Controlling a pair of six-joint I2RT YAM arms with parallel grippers.
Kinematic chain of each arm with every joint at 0, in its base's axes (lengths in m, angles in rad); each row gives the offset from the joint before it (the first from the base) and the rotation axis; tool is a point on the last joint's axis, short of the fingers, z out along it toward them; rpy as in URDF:
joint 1: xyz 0 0 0.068 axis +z
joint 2: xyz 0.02 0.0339 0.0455 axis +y
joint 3: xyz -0.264 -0.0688 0 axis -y
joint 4: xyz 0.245 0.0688 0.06 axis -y
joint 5: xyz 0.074 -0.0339 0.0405 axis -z
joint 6: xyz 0.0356 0 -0.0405 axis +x
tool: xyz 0 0 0 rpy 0 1.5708 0
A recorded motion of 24 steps. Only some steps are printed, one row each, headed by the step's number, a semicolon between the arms.
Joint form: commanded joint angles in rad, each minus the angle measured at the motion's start. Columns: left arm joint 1, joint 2, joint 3, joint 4, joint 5, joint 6; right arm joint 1, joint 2, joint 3, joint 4, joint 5, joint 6.
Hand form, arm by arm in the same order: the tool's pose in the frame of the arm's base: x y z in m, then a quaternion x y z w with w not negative. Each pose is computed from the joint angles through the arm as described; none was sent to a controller.
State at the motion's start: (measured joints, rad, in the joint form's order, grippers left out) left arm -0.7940 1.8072 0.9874 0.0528 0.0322 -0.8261; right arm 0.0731 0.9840 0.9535 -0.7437 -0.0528 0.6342
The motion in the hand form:
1: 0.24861 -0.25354 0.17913 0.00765 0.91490 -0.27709 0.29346; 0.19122 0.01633 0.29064 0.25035 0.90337 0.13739 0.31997
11: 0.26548 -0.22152 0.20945 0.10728 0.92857 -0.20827 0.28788; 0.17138 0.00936 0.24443 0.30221 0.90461 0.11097 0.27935
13: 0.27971 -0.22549 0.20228 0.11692 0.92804 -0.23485 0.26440; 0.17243 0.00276 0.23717 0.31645 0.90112 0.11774 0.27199
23: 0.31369 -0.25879 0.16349 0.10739 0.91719 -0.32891 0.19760; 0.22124 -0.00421 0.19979 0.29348 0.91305 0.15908 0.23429
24: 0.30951 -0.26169 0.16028 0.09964 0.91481 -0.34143 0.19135; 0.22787 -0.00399 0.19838 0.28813 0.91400 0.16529 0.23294
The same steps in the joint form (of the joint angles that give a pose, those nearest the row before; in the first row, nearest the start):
1: -0.0036 -0.1089 -0.0355 -0.0465 -0.0562 0.0558; 0.0052 -0.0097 -0.0529 -0.0429 0.0156 -0.0014
11: 0.1020 -0.1767 0.0566 -0.3112 0.0006 0.3517; -0.0187 -0.0792 -0.2367 -0.0284 0.0521 0.0653
13: 0.1276 -0.1140 0.0981 -0.3015 0.0899 0.3647; -0.0643 -0.0724 -0.2608 -0.0073 0.0177 0.0609
23: 0.1332 0.1181 0.2147 -0.1741 0.3049 0.2692; -0.1207 0.2010 -0.2704 0.2237 -0.1258 -0.0094
24: 0.1223 0.1180 0.1952 -0.1410 0.3182 0.2343; -0.1207 0.2330 -0.2573 0.2433 -0.1409 -0.0163

